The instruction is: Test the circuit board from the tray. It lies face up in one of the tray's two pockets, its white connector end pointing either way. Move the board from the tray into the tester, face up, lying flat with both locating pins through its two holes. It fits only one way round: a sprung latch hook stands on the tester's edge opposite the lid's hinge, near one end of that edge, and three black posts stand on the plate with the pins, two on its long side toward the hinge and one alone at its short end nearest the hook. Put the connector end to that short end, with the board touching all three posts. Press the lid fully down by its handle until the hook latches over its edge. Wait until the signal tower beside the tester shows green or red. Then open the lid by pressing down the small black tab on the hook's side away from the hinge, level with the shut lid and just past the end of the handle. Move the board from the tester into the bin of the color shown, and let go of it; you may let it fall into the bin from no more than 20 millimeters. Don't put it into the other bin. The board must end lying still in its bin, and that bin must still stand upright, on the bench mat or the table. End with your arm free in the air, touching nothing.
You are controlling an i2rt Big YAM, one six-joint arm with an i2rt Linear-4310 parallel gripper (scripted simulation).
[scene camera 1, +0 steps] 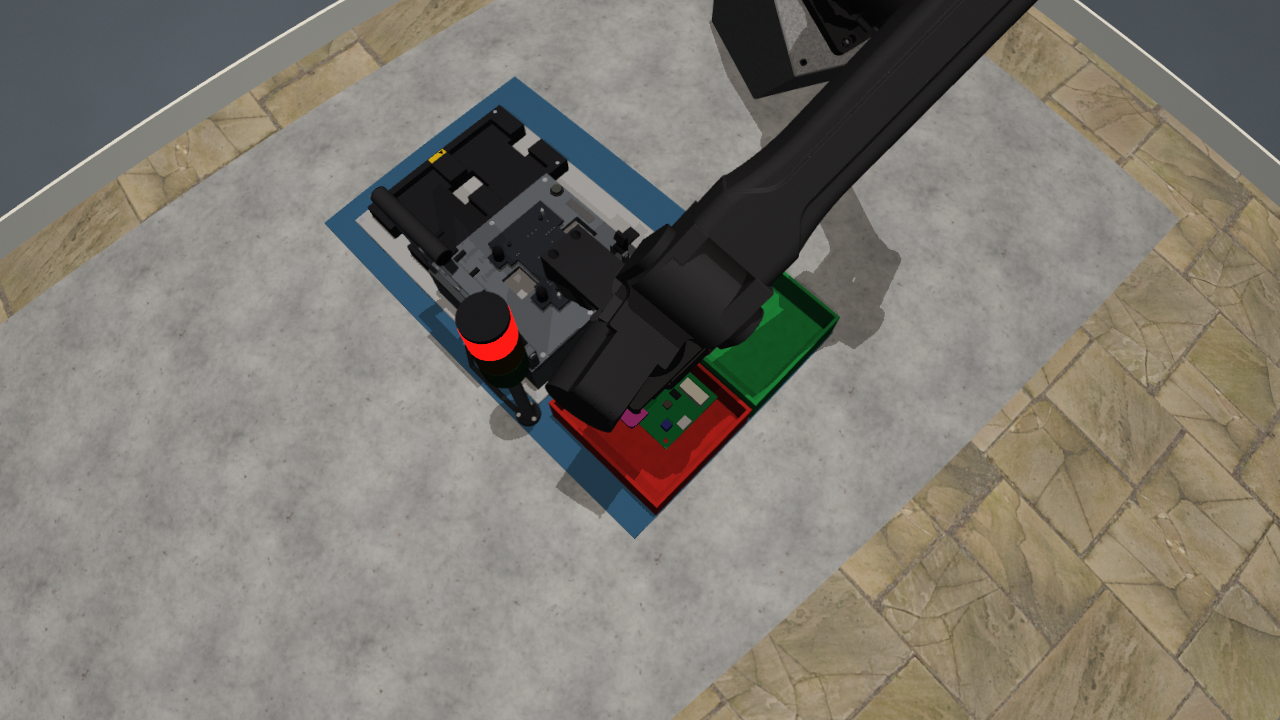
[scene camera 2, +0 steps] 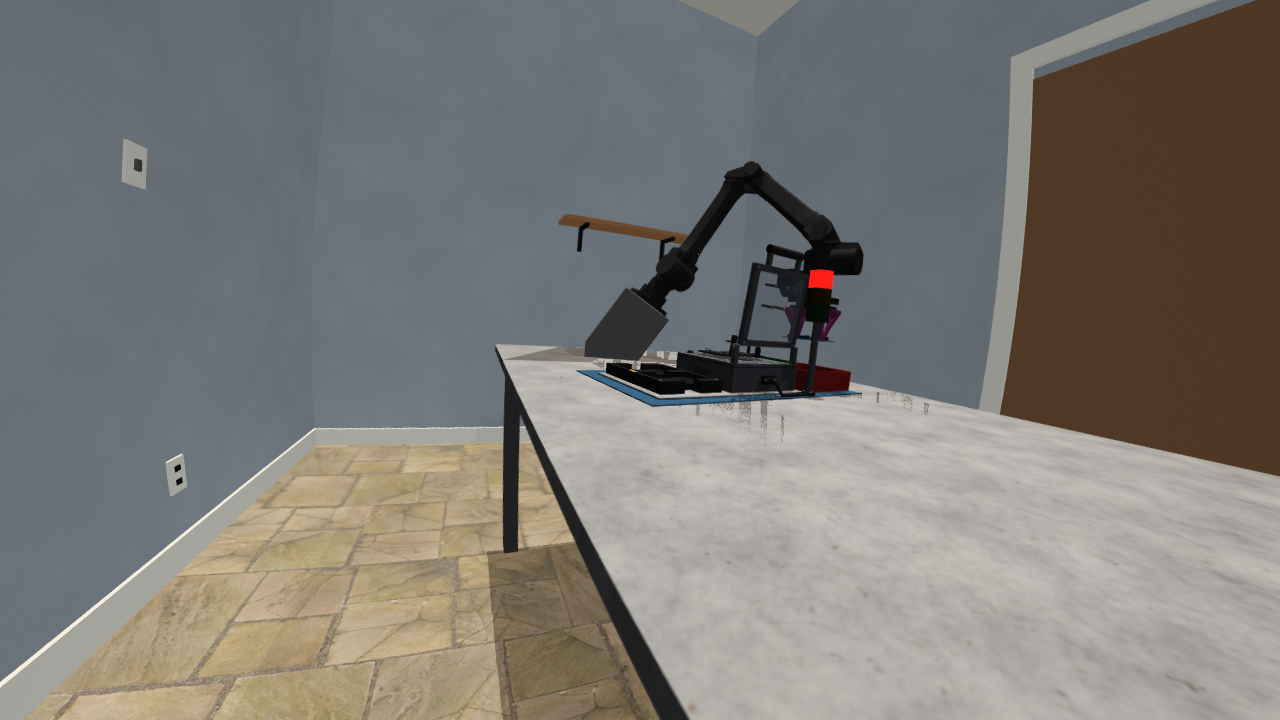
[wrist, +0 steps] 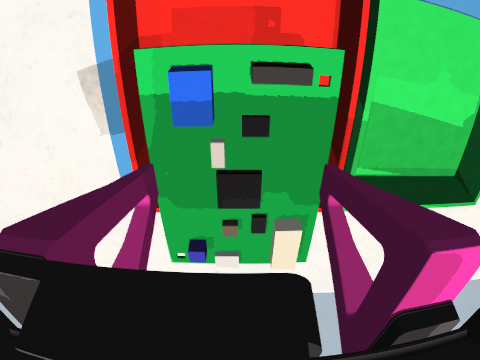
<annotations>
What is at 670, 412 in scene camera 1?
A green circuit board.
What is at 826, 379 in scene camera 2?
A red bin.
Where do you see a red bin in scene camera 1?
651, 469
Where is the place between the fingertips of my gripper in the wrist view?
At 239, 176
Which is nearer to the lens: the green circuit board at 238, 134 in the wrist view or the green bin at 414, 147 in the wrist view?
The green circuit board.
</annotations>
